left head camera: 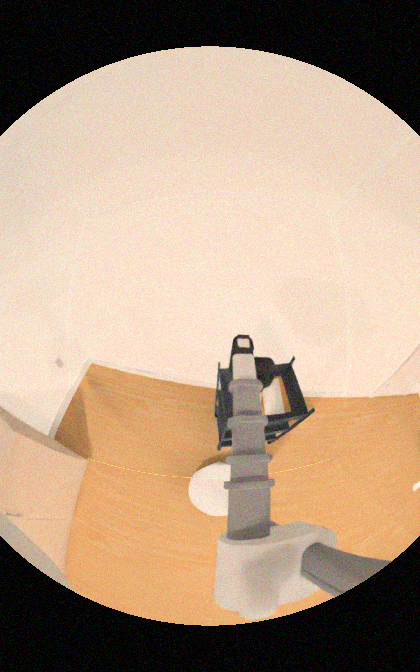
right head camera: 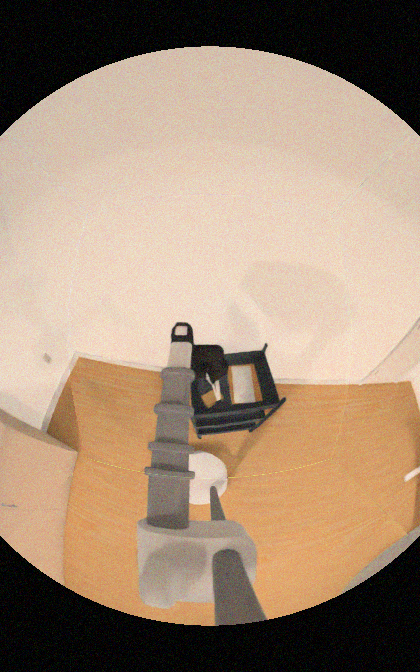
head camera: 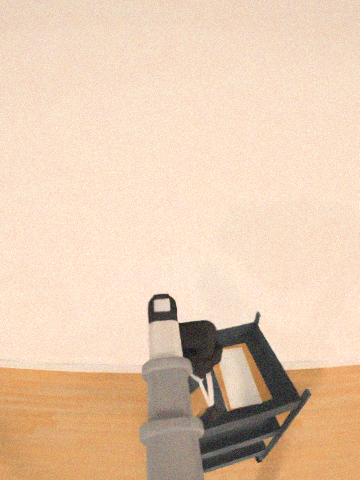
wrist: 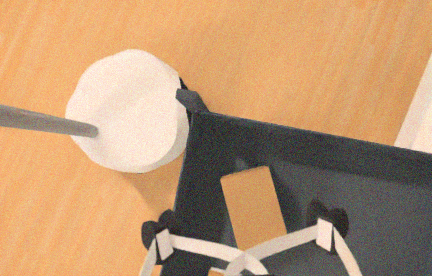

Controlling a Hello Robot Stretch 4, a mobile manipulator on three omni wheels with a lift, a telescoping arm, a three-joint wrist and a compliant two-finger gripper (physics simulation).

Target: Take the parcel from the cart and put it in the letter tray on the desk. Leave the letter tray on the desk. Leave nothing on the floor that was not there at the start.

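Note:
The parcel, a small brown box, lies in the top tray of the dark cart, near one corner. My gripper is open above the cart, one fingertip on each side of the parcel's lower part in the wrist view. The fingertips look apart from the parcel; their height over it is hard to tell. In the head view the wrist and arm partly cover the cart. The letter tray and the desk cannot be made out in these views.
A flat brown item with a white top lies beside the parcel in the cart. A white round base with a grey pole stands by the cart. A wall rises behind. Pale furniture stands at left.

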